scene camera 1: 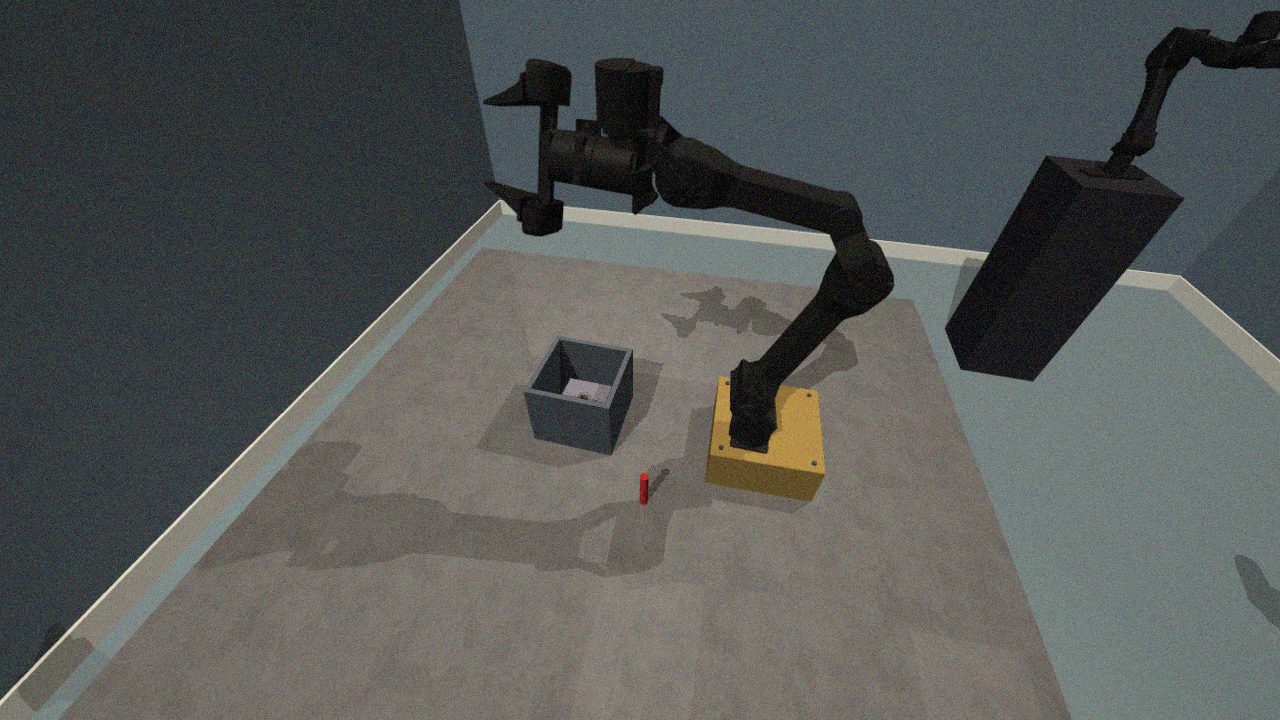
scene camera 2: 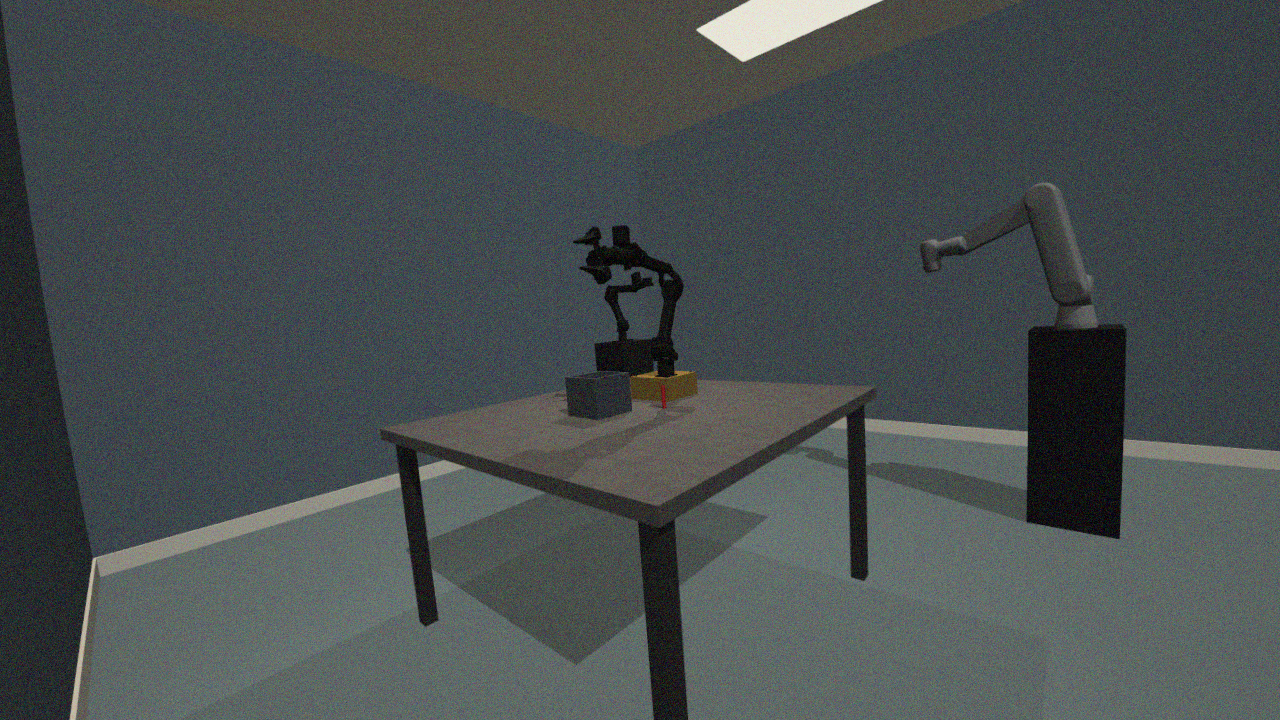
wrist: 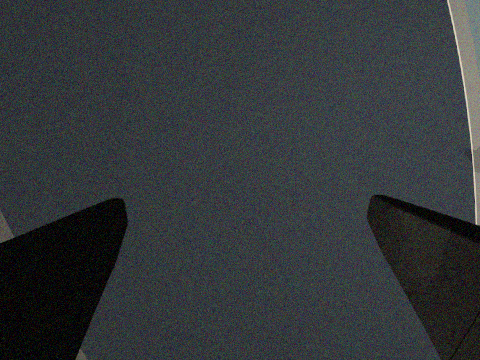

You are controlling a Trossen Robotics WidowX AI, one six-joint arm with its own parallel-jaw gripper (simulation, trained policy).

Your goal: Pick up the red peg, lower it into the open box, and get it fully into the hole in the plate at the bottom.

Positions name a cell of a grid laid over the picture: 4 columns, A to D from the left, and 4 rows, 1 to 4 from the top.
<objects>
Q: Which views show the gripper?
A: Scene camera 1, scene camera 2 and the wrist view: all of them.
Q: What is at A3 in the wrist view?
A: The gripper.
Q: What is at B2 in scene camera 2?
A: The gripper.
</objects>
